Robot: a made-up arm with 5 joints.
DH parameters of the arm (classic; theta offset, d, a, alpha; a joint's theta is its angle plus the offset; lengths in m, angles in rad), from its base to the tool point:
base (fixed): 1.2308 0 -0.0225 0
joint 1: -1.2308 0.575 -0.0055 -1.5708
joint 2: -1.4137 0 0.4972 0
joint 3: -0.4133 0 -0.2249 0
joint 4: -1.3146 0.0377 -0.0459 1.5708
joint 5: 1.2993 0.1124 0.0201 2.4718
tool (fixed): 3.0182 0.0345 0 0
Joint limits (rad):
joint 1: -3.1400..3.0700
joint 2: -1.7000..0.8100
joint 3: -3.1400..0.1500
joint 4: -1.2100..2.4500
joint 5: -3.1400..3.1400
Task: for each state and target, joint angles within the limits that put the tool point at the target. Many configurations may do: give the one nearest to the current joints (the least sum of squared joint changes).
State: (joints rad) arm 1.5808 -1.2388 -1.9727 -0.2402 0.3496
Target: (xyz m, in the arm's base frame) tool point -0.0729 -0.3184 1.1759
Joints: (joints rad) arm 1.5479 -1.0699 -1.4514 -0.1042 0.3079
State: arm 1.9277 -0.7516 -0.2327 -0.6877 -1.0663
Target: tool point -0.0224 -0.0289 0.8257
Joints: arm 1.9429 -0.6545 0.1500 -0.5119 -1.2801
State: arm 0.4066 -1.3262 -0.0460 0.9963 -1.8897
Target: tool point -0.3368 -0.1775 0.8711
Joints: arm 0.4665 -1.6909 -0.8961 0.7607 -1.9389
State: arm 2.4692 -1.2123 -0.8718 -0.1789 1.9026
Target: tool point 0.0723 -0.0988 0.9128
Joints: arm 2.8980 -1.1402 -0.2381 0.0349 1.9845
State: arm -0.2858 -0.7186 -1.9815 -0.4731 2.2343
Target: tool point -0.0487 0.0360 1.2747
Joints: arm -0.1832 -0.6165 -1.3795 -0.4341 2.2738
